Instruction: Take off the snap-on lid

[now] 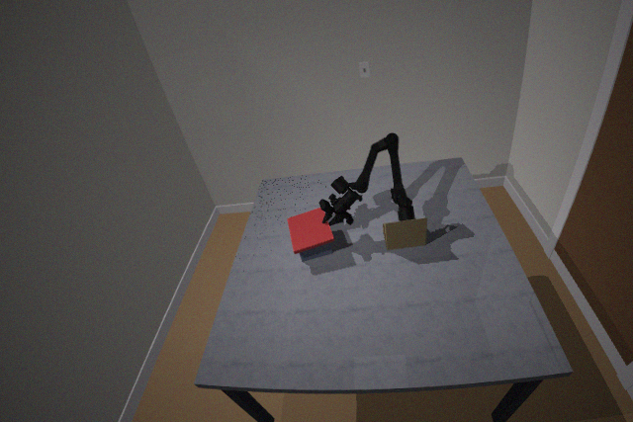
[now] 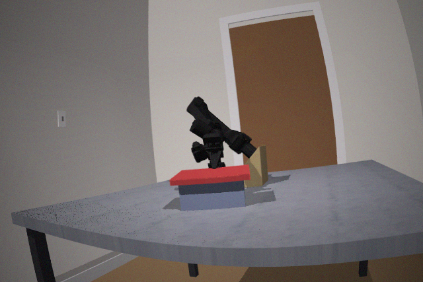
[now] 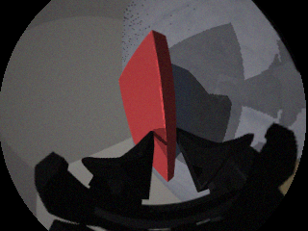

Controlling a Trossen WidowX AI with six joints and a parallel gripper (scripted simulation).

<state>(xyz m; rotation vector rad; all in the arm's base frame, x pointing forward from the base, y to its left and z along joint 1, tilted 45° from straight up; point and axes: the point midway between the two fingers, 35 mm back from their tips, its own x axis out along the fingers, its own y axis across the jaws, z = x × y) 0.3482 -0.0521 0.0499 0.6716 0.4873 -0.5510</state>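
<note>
Now: the red lid 80 mm ahead of my gripper tip and 20 mm to the left of it. From my gripper tip the other things lie so: storage box: 80 mm ahead, 20 mm to the left, 50 mm below.
</note>
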